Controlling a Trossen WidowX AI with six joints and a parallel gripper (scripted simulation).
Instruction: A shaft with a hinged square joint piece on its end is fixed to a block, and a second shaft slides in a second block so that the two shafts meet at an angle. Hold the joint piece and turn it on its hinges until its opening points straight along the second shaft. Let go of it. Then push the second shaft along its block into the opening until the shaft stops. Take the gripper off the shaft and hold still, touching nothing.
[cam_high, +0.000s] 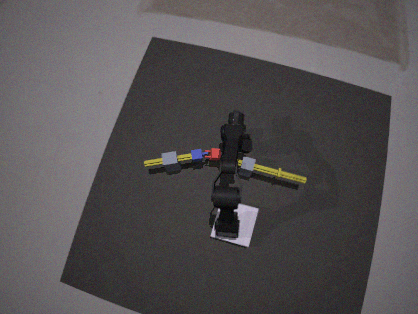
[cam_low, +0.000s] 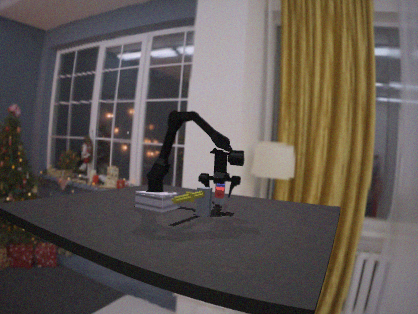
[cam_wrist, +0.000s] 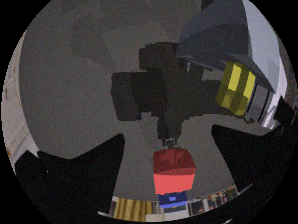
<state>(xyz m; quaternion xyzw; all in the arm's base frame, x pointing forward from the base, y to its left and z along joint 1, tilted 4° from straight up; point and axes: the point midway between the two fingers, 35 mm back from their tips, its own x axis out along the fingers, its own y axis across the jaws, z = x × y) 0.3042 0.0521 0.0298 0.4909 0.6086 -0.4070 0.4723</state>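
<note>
Right now my gripper tip is 10 mm past the red joint piece, 50 mm to the right of it and 20 mm below it.
</note>
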